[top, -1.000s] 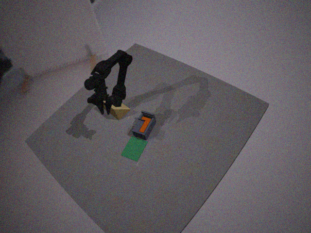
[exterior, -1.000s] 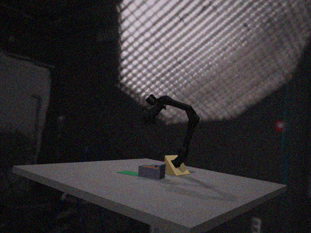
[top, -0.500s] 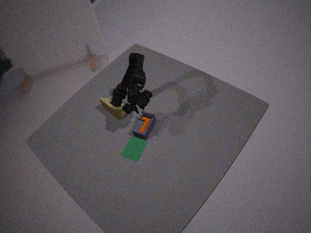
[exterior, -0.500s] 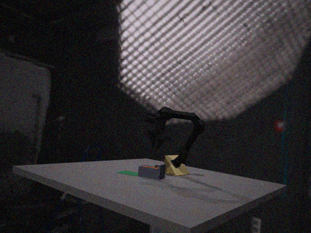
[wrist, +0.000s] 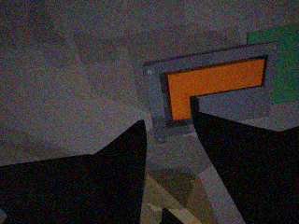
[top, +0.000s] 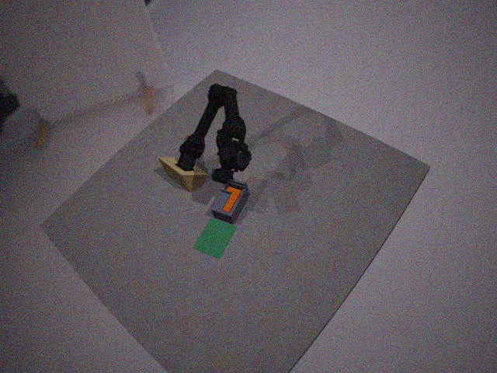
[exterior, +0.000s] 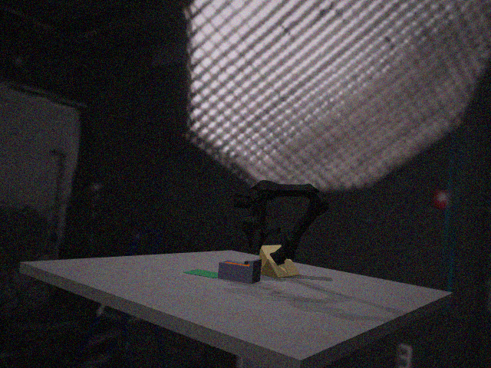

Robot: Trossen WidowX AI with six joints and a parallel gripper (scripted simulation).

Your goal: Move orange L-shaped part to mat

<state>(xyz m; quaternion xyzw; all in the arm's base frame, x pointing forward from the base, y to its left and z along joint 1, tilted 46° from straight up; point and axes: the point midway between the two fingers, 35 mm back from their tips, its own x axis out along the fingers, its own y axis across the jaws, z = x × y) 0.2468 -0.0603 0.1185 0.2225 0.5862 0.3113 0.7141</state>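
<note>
My gripper tip is 9 cm above the orange L-shaped part and 5 cm to the left of it. Round my gripper tip: green mat (21 cm to the right, 15 cm below, 3 cm ahead).
</note>
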